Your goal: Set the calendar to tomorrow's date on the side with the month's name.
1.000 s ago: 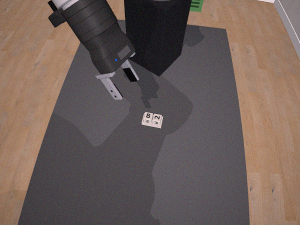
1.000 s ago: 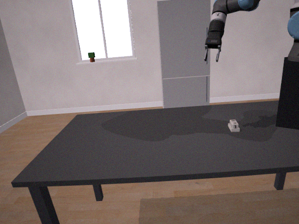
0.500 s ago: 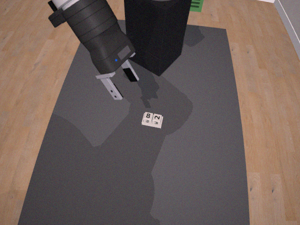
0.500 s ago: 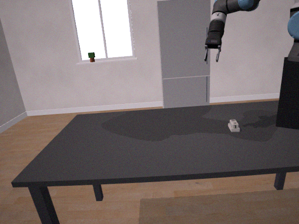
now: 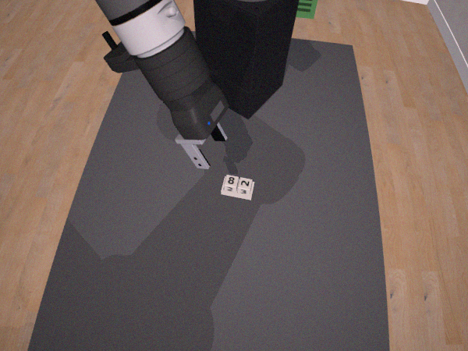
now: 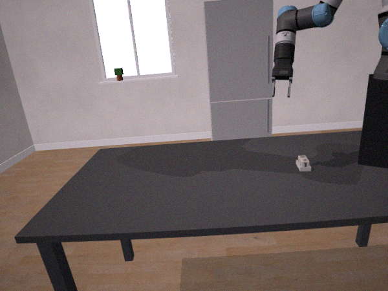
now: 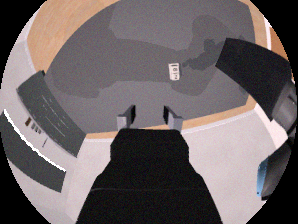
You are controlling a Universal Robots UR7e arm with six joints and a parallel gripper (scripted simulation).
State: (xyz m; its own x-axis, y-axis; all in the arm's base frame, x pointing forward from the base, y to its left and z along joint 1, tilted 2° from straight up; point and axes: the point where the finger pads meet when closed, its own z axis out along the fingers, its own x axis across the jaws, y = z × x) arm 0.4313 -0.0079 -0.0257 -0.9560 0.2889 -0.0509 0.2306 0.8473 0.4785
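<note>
The white calendar tray is 90 mm behind my hand, 40 mm to the left of it and 300 mm below it.
</note>
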